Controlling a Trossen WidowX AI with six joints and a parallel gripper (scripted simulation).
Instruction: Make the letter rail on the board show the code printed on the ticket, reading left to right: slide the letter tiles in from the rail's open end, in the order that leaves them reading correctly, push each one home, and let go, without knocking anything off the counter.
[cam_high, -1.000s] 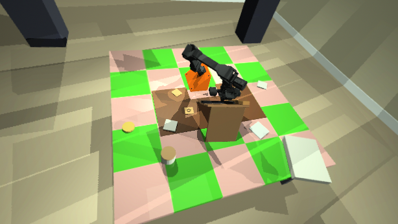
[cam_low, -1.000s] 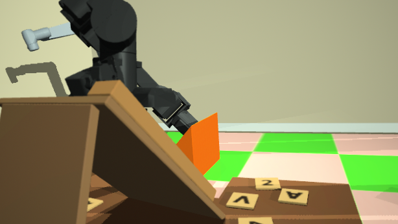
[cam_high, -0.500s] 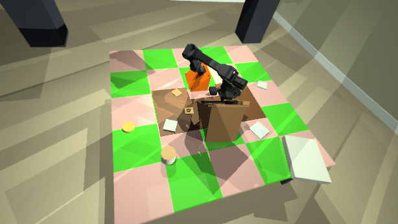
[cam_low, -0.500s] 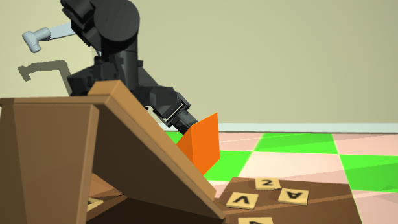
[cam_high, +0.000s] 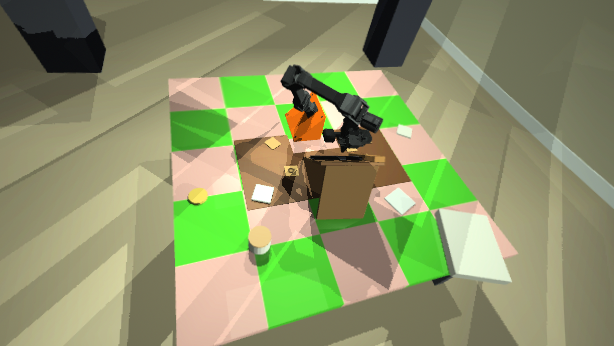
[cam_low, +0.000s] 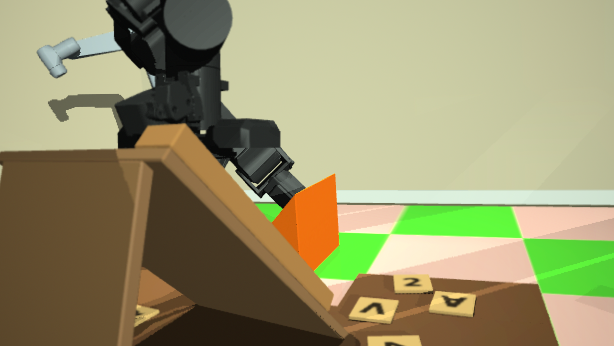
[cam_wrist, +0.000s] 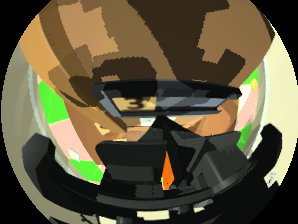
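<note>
Right now my gripper tip is 2 cm short of the tan tile, 3 cm to the right of it and 2 cm above it. From my gripper tip the other things lie so: ticket 5 cm behind, 9 cm below; white slab 43 cm ahead, 44 cm to the left, 15 cm below.
</note>
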